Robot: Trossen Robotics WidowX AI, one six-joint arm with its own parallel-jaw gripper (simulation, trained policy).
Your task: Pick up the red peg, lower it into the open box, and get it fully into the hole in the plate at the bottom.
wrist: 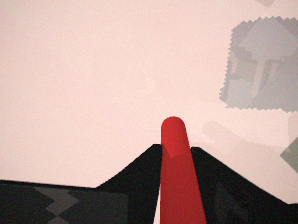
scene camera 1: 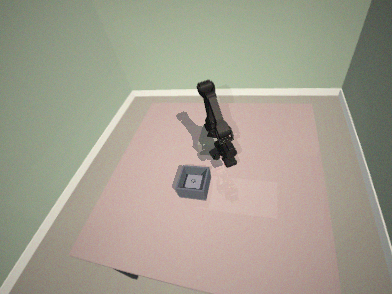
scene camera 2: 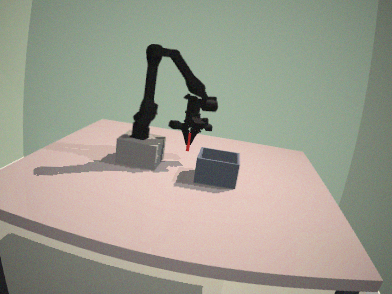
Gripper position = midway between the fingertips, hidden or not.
I see my gripper (wrist: 175,154) and a grey-blue box (scene camera 2: 219,168).
The grey-blue box shows as well in scene camera 1 (scene camera 1: 182,192). The wrist view misses the grey-blue box: it is out of frame.
